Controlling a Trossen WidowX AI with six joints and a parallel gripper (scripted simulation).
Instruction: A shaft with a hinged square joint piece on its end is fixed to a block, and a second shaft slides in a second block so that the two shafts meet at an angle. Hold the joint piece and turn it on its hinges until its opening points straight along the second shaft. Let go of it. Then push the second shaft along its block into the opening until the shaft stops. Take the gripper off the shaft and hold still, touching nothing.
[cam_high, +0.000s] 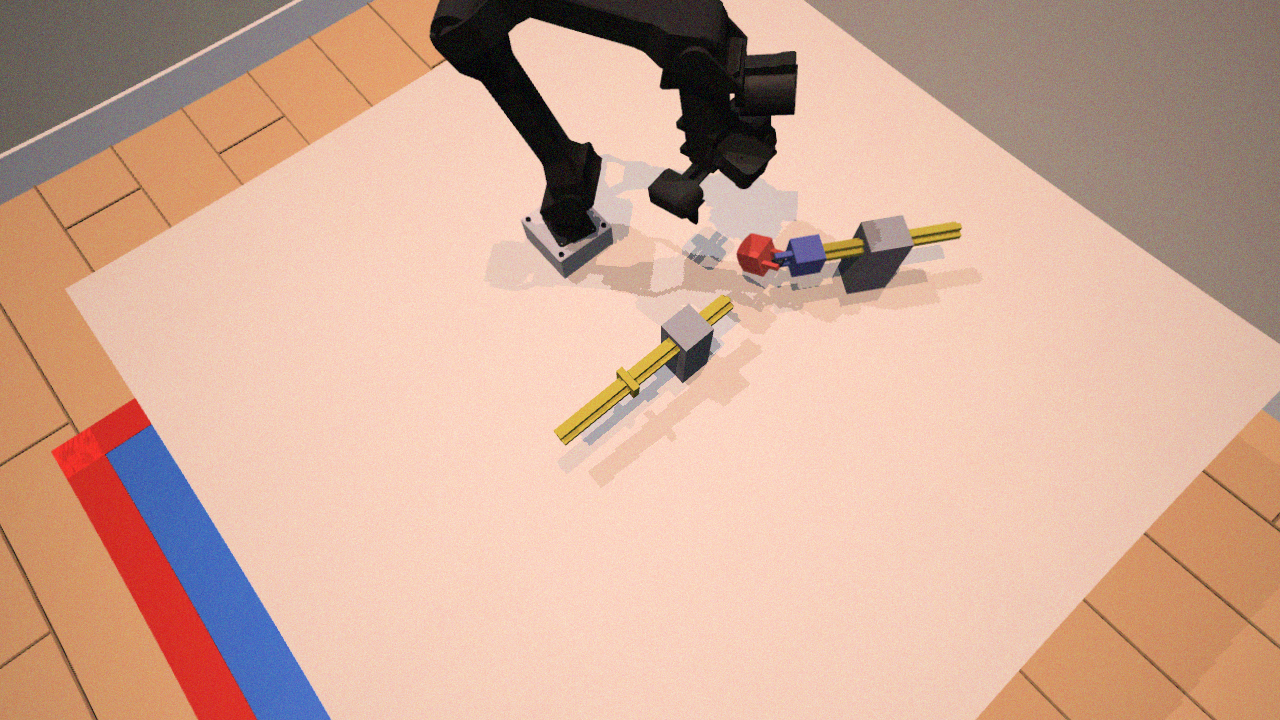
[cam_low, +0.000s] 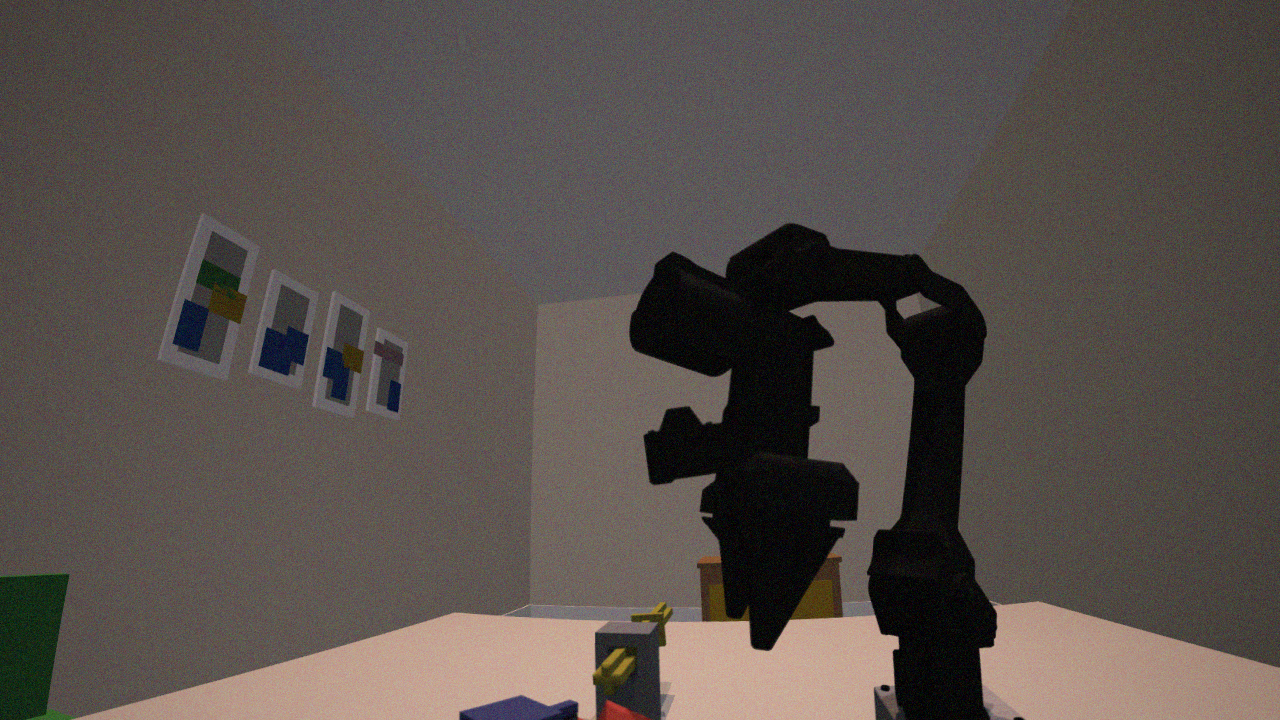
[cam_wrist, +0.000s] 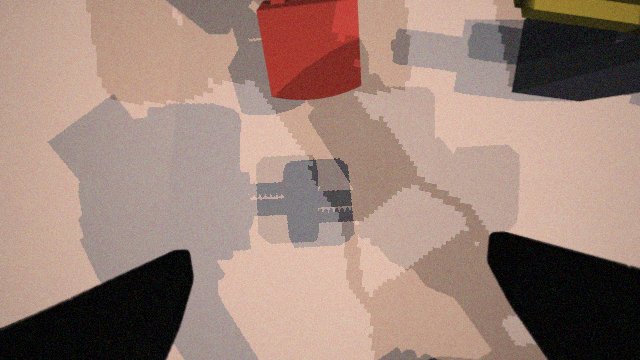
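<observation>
Right now my gripper tip is 8 cm short of the red joint piece, 7 cm above it and 4 cm to the right of it.
</observation>
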